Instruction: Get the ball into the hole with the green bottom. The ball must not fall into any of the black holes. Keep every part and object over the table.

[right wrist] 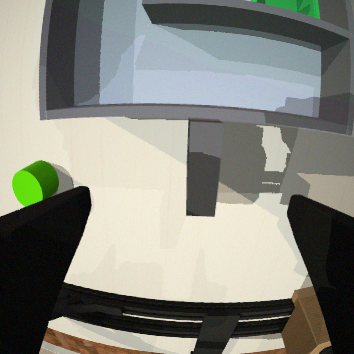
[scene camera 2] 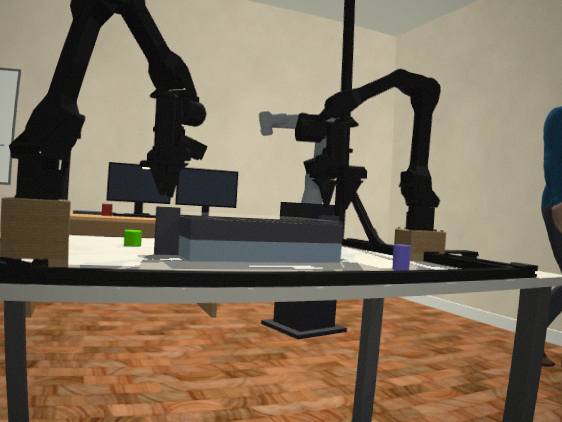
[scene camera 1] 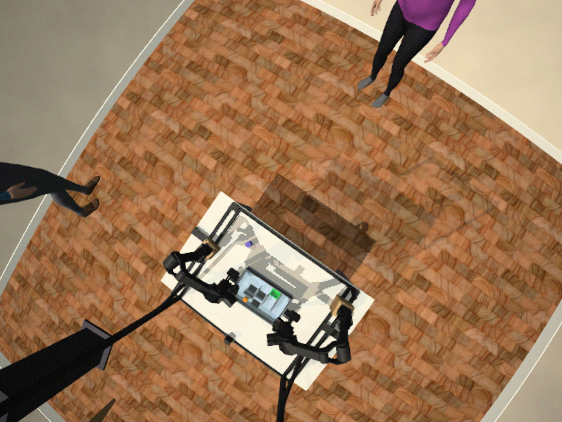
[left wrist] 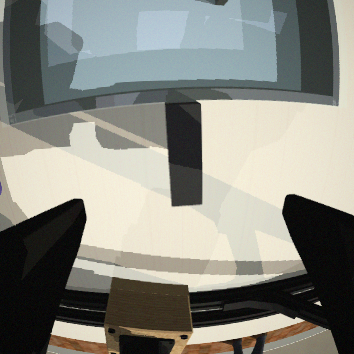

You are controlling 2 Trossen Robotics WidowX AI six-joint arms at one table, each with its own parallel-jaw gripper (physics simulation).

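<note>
The orange ball (scene camera 1: 245, 300) is in the maze box near a long wall, beside the black holes (scene camera 1: 251, 289). The green-bottomed hole (scene camera 1: 275, 293) (right wrist: 305, 7) is farther along the box. The dark-walled maze box (scene camera 2: 260, 230) (left wrist: 260, 95) (right wrist: 145, 112) sits flat on the table, with a dark handle (left wrist: 185, 145) (right wrist: 204, 165) (scene camera 2: 167, 230) at each end. My left gripper (left wrist: 186, 207) is open, above the handle at its end. My right gripper (right wrist: 193, 201) (scene camera 2: 168, 193) is open, a little above the other handle. The ball does not show in the wrist views.
A green cylinder (scene camera 2: 133, 238) (right wrist: 36, 184) stands on the table near the right gripper. A purple cylinder (scene camera 1: 248, 244) (scene camera 2: 401, 257) stands on the left arm's side. Black rails (scene camera 2: 225, 276) run along the table's edges. Two people stand away from the table.
</note>
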